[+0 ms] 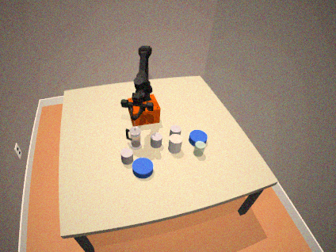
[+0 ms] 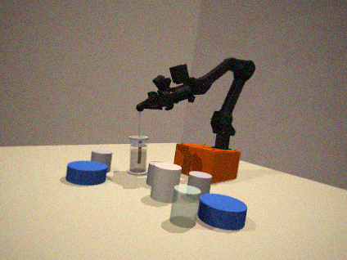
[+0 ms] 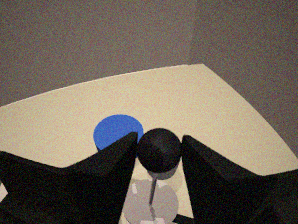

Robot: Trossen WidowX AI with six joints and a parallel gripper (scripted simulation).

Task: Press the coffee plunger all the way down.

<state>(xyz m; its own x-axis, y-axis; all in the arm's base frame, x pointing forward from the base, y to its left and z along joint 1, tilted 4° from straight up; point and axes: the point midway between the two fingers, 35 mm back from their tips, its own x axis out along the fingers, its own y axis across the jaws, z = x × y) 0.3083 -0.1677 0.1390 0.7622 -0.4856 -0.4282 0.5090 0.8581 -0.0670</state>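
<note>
My gripper tip is now 30 mm past the coffee press and 120 mm above it.
</note>
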